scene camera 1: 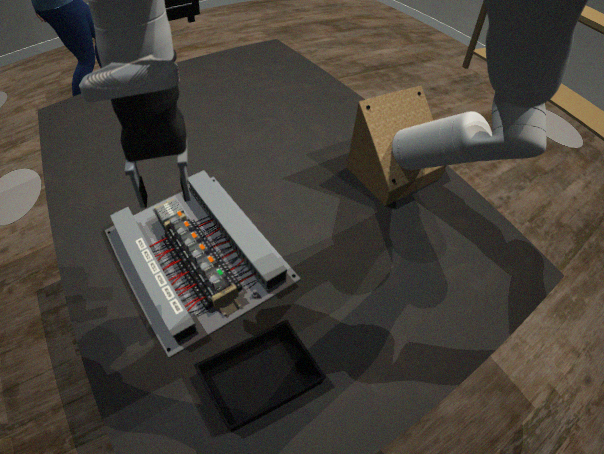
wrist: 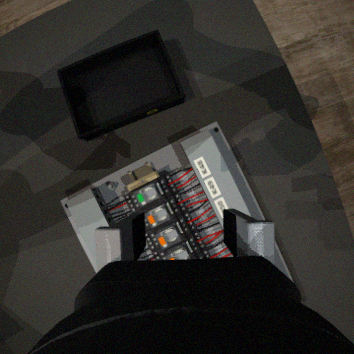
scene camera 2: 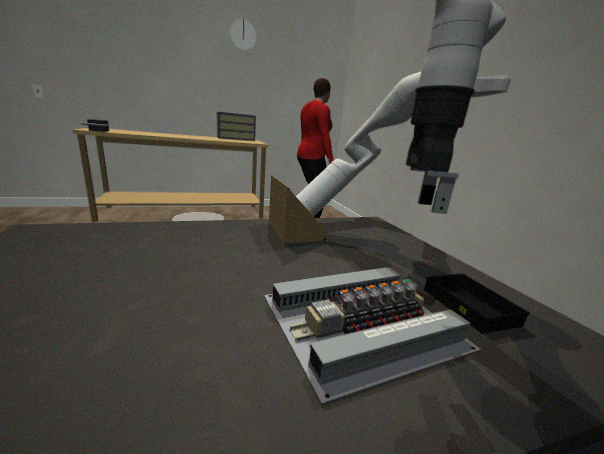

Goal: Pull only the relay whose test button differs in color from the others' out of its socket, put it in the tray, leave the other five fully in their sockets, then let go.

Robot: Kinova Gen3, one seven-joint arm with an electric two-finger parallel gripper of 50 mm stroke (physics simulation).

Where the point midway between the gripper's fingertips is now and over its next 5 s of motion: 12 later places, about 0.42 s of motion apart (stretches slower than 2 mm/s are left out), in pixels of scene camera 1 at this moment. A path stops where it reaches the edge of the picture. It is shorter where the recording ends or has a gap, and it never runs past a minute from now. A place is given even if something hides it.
The gripper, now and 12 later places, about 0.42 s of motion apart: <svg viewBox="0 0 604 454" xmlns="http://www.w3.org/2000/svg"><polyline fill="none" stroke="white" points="165,198 165,199 166,198 166,199 168,202 185,222 203,243 207,245 208,255 214,268 214,268 217,284 220,285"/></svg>
